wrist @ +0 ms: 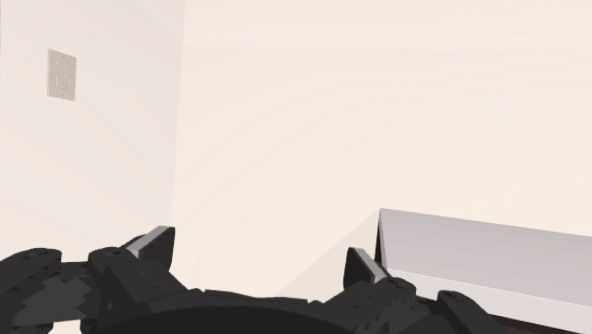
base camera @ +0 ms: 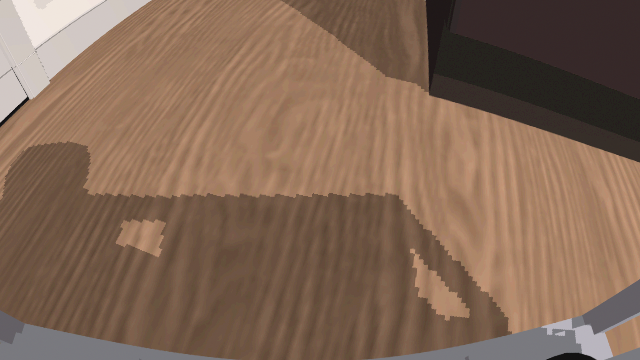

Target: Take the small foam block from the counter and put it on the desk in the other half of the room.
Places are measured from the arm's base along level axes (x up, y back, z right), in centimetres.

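Where they show: gripper, fingertip midpoint: (wrist: 261,256).
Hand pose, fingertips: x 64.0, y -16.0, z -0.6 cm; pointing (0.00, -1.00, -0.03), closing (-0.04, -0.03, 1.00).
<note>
After its pixels a point has its place.
My gripper (wrist: 261,256) {x 64.0, y -16.0, z -0.6 cm} is open, with its two fingers wide apart and no object between them. In the wrist view it faces a pale wall. The small foam block does not show in either view. I cannot identify the counter or the desk for certain in these views.
A dark cabinet-like piece of furniture (base camera: 540,75) {x -29.2, y -52.1, z 38.0 cm} stands on the wooden floor (base camera: 280,150) {x -39.7, y -44.2, z -2.5 cm} at the upper right of the base view. White panels (base camera: 65,45) {x -35.0, y -79.6, z -59.2 cm} are at the upper left. In the wrist view, a light grey box-shaped fixture (wrist: 480,250) is at the lower right and a wall switch (wrist: 62,75) {x 82.4, y -84.9, z -58.4 cm} at the left.
</note>
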